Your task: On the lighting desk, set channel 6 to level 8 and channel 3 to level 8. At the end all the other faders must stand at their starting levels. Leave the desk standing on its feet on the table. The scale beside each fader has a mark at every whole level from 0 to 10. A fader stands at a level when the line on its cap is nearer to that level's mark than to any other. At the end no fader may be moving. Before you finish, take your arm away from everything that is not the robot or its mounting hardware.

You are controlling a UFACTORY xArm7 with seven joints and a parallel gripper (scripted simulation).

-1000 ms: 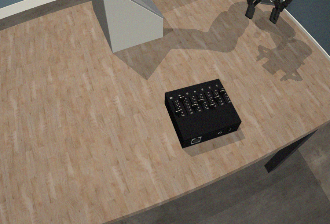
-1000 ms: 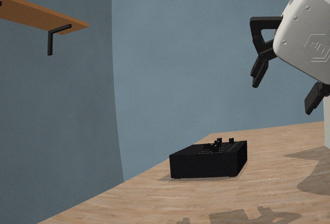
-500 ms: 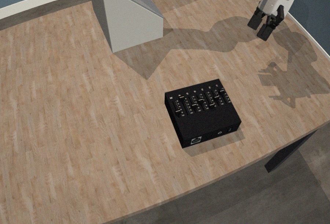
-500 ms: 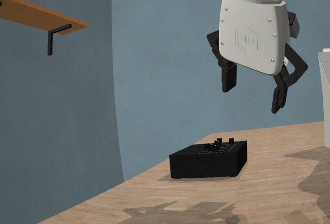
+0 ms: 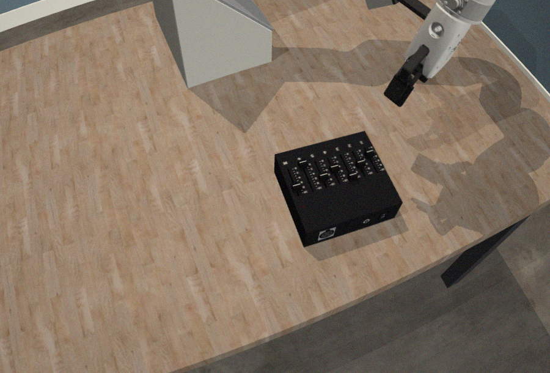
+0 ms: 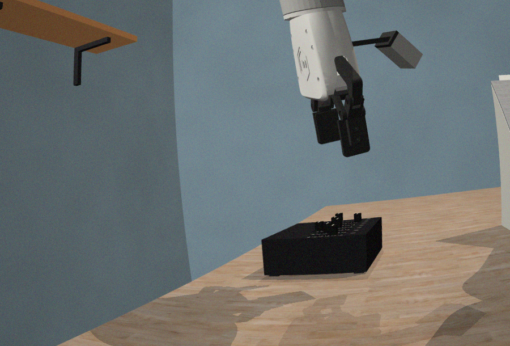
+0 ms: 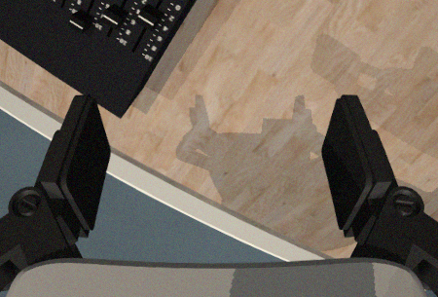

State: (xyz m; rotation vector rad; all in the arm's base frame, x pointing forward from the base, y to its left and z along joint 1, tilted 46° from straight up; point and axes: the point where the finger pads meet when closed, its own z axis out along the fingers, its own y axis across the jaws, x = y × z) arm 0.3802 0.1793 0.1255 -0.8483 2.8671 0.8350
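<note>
The channel 3 fader cap is 110 mm to the right of my hand, 110 mm below it and 60 mm ahead of it. From my hand the other things lie so: master fader cap (190 mm to the right, 110 mm below, 50 mm ahead); channel 5 fader cap (150 mm to the right, 110 mm below, 50 mm ahead); channel 6 fader cap (170 mm to the right, 110 mm below, 20 mm ahead).
</note>
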